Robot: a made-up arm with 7 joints.
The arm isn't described. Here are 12 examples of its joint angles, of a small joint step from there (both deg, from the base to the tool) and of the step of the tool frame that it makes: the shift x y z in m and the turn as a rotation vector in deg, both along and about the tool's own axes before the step.
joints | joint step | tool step
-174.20 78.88 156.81 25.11 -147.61 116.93 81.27 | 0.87 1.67 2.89 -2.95 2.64 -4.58 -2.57 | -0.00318 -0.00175 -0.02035 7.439 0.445 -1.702
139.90 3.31 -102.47 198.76 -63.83 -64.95 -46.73 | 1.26 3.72 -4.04 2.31 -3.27 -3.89 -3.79 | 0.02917 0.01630 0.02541 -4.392 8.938 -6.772
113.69 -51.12 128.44 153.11 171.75 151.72 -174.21 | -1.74 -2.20 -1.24 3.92 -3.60 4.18 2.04 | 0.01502 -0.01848 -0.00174 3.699 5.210 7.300
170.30 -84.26 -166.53 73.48 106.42 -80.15 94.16 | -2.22 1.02 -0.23 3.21 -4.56 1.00 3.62 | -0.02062 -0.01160 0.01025 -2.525 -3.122 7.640
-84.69 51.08 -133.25 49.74 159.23 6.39 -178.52 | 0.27 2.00 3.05 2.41 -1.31 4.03 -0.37 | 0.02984 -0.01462 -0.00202 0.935 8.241 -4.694
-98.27 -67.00 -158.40 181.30 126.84 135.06 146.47 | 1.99 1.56 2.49 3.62 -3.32 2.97 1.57 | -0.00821 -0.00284 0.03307 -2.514 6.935 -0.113
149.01 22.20 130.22 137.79 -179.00 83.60 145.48 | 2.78 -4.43 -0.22 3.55 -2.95 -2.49 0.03 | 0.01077 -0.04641 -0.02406 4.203 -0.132 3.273
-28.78 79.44 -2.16 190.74 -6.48 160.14 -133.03 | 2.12 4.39 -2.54 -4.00 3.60 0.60 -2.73 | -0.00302 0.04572 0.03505 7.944 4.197 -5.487
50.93 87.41 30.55 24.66 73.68 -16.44 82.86 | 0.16 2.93 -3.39 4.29 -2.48 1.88 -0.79 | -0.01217 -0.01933 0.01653 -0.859 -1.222 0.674
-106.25 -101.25 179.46 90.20 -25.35 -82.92 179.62 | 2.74 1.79 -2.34 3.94 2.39 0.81 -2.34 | -0.02613 0.00287 0.01744 0.368 -3.365 -7.212
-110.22 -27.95 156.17 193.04 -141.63 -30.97 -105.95 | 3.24 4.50 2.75 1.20 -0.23 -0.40 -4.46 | -0.02008 -0.05893 -0.01362 6.489 -2.744 -1.201
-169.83 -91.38 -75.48 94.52 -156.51 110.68 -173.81 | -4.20 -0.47 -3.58 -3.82 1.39 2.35 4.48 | 0.03067 0.00763 0.02609 0.995 4.001 1.429
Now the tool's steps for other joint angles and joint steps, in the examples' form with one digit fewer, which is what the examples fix.
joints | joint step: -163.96 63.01 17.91 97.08 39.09 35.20 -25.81 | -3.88 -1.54 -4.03 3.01 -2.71 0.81 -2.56
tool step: 0.0216 0.0407 -0.0580 -4.84 5.70 -2.23
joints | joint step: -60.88 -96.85 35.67 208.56 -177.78 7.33 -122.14 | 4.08 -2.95 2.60 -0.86 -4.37 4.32 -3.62
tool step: 0.0470 -0.0329 0.0295 5.92 5.98 -7.22
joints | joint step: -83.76 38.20 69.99 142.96 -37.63 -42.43 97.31 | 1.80 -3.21 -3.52 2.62 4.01 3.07 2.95
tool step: -0.0189 -0.0198 0.0150 0.19 0.50 2.96
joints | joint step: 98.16 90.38 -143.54 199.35 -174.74 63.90 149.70 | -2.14 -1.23 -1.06 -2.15 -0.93 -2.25 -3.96
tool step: -0.0108 -0.0188 -0.0385 5.18 -4.70 -3.88
